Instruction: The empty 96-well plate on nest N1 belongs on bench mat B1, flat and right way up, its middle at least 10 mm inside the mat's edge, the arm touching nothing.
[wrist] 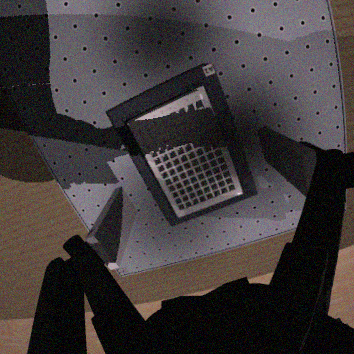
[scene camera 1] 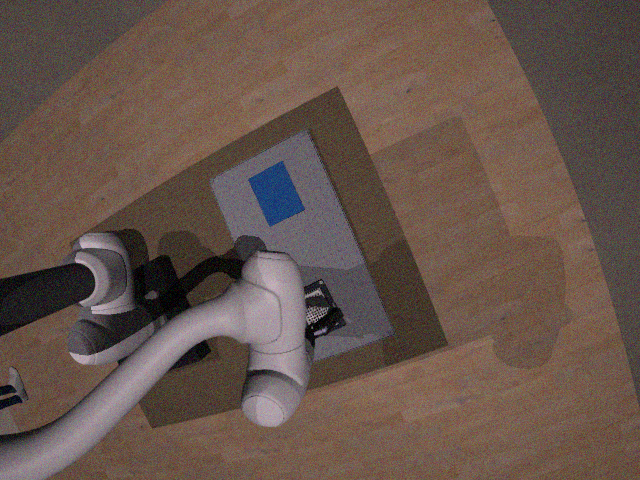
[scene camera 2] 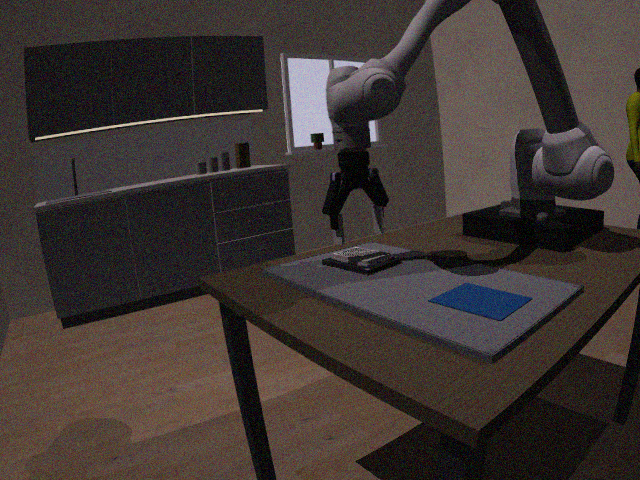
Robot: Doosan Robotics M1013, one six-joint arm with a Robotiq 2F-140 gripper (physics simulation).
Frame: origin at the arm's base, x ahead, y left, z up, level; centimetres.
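Seen in the pictures: gripper, fingertip midpoint: point(wrist: 191, 173) point(scene camera 1: 314, 316) point(scene camera 2: 360, 238); arm's base, origin of the base link: point(scene camera 1: 148, 319) point(scene camera 2: 533, 214).
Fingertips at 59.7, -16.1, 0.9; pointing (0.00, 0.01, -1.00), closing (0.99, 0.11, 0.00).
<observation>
Offsets run from my fingertips to a thing's top centre, as dx, dy, dz. "spot": to the spot under its first point. Level surfaces: height alone.
The 96-well plate @(-0.1, -0.1, -3.9) point(scene camera 1: 316, 310) point(scene camera 2: 354, 252) point(wrist: 195, 175) is pale, with its wells facing up. It sits inside the dark frame of nest N1 @(spot: +5.8, +0.5, -5.5) point(scene camera 2: 343, 265) point(wrist: 160, 91), partly in the arm's shadow. The blue bench mat B1 @(dz -6.3) point(scene camera 1: 276, 193) point(scene camera 2: 480, 300) lies flat and bare towards the other end of the board; it does not show in the wrist view. My gripper point(scene camera 2: 359, 235) point(wrist: 191, 173) is open and empty. It hangs above the nest, fingers pointing down, and the wrist view shows one finger on each side of plate and nest. In scene camera 1 the arm hides part of both.
The grey perforated board @(dz -6.5) point(scene camera 1: 330, 217) point(scene camera 2: 413, 315) point(wrist: 280, 55) carries nest and mat on the wooden table @(dz -7.8) point(scene camera 1: 408, 289) point(scene camera 2: 330, 341). The arm's black base block point(scene camera 2: 480, 227) stands on the table. Kitchen cabinets point(scene camera 2: 155, 242) are in the background.
</observation>
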